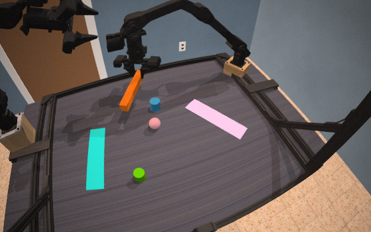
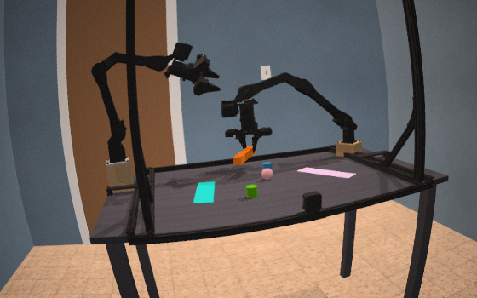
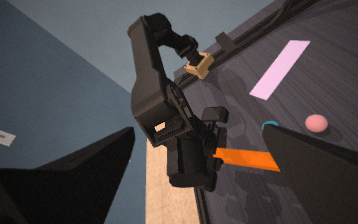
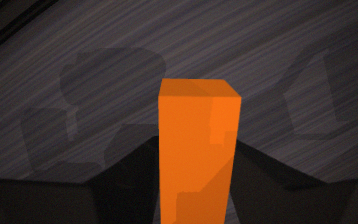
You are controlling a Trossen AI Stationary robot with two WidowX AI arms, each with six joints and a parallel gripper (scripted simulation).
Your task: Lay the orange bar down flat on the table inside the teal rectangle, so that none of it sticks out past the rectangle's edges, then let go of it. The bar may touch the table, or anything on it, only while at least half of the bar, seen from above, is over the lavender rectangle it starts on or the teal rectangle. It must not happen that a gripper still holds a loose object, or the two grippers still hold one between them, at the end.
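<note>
My left hand is 110 mm to the left of the orange bar and 310 mm above it. Round my left hand: teal rectangle 190 mm behind, 100 mm to the left, 370 mm below; then blue cylinder 70 mm behind, 170 mm to the right, 350 mm below; then pink ball 160 mm behind, 140 mm to the right, 350 mm below.
Now: right hand 60 mm past the orange bar, 40 mm to the right of it and 30 mm above it. The rest, counted from my right hand: blue cylinder 140 mm behind, 20 mm to the right, 80 mm below; lavender rectangle 280 mm behind, 210 mm to the right, 90 mm below; pink ball 220 mm behind, 20 mm to the left, 70 mm below.
</note>
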